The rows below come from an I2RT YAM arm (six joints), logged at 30 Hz.
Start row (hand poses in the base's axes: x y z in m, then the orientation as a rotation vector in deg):
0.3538, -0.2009, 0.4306, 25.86, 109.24, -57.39
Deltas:
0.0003, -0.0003, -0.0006, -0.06, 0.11, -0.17
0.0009, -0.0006, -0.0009, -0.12, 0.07, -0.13
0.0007, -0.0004, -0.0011, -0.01, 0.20, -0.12
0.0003, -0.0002, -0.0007, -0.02, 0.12, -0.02
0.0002, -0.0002, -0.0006, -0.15, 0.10, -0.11
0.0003, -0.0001, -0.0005, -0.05, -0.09, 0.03
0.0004, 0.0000, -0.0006, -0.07, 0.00, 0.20
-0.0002, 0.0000, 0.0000, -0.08, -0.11, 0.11
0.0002, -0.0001, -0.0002, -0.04, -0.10, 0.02
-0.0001, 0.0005, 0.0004, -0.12, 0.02, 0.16
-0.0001, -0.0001, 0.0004, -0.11, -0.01, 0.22
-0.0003, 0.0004, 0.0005, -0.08, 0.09, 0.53
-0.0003, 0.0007, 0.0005, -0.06, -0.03, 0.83
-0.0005, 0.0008, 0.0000, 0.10, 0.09, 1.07
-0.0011, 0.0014, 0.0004, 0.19, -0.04, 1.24
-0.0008, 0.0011, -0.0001, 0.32, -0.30, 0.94
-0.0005, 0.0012, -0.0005, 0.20, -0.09, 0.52
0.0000, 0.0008, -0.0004, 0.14, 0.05, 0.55
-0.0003, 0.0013, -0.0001, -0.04, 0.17, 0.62
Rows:
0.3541, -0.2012, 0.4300, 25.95, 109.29, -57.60
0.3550, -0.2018, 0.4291, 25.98, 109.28, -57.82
0.3557, -0.2022, 0.4280, 26.01, 109.45, -57.99
0.3560, -0.2024, 0.4273, 25.97, 109.54, -58.07
0.3562, -0.2026, 0.4267, 25.95, 109.54, -58.32
0.3565, -0.2027, 0.4262, 25.93, 109.43, -58.31
0.3569, -0.2027, 0.4256, 25.69, 109.40, -58.24
0.3567, -0.2027, 0.4256, 25.58, 109.26, -58.20
0.3569, -0.2028, 0.4254, 25.58, 109.15, -58.18
0.3568, -0.2023, 0.4258, 25.34, 109.10, -58.19
0.3567, -0.2024, 0.4262, 25.06, 109.04, -58.14
0.3564, -0.2020, 0.4267, 24.45, 109.10, -57.90
0.3561, -0.2013, 0.4272, 23.61, 109.07, -57.40
0.3556, -0.2005, 0.4272, 22.57, 109.24, -56.64
0.3545, -0.1991, 0.4276, 21.47, 109.34, -55.64
0.3537, -0.1980, 0.4275, 20.86, 109.26, -54.62
0.3532, -0.1968, 0.4270, 20.50, 109.29, -54.06
0.3532, -0.1960, 0.4266, 20.02, 109.42, -53.59
0.3529, -0.1947, 0.4265, 19.32, 109.56, -53.28

